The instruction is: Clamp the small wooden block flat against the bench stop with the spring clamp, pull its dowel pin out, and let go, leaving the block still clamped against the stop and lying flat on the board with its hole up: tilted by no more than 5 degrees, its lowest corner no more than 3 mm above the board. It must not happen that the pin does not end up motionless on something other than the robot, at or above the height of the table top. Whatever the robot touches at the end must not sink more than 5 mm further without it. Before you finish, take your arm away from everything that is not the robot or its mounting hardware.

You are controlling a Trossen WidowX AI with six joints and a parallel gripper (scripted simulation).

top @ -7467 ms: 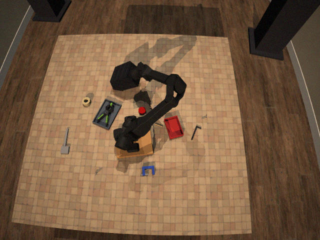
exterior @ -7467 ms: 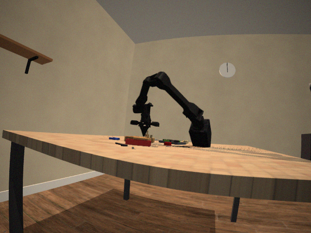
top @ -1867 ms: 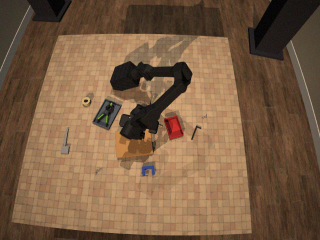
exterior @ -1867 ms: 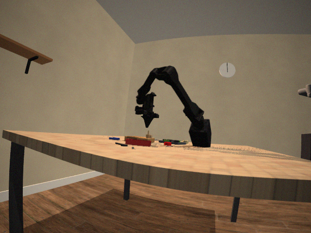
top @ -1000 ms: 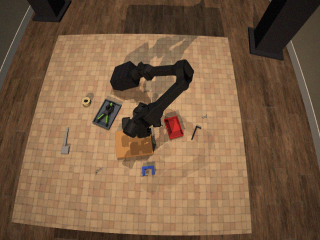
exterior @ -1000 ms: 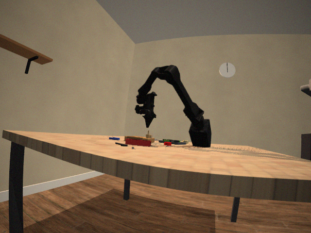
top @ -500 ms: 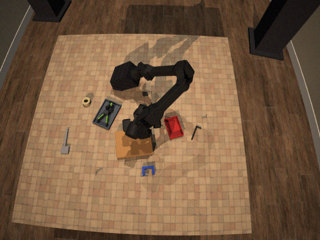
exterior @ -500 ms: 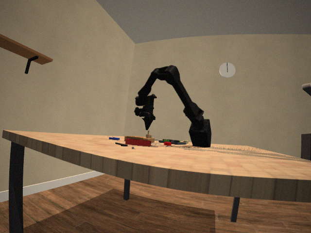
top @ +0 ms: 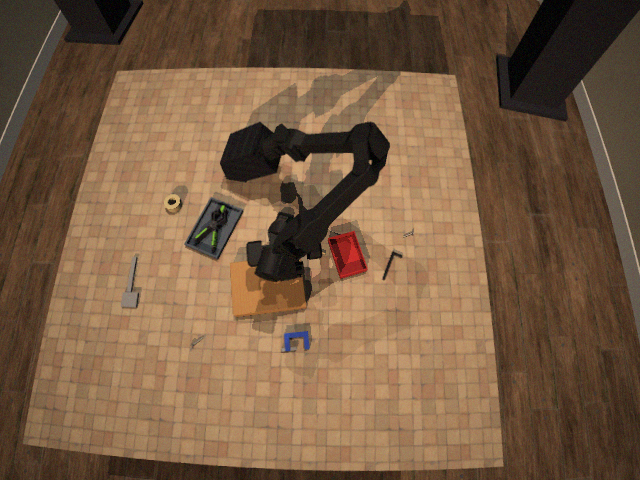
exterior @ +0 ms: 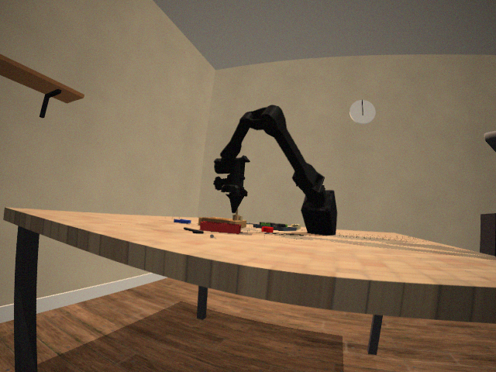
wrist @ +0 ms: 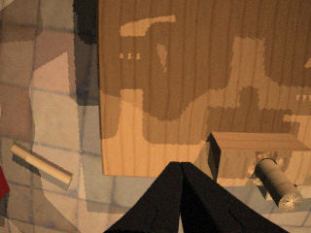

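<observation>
My gripper is now 4 cm to the left of the dowel pin, 4 cm above it and 1 cm short of it. From my hand the other things lie so: small wooden block 5 cm below, 4 cm to the right, 1 cm ahead; then wooden board 8 cm below, 7 cm ahead, 4 cm to the right; then red knob 13 cm behind, 8 cm below, 4 cm to the right.
</observation>
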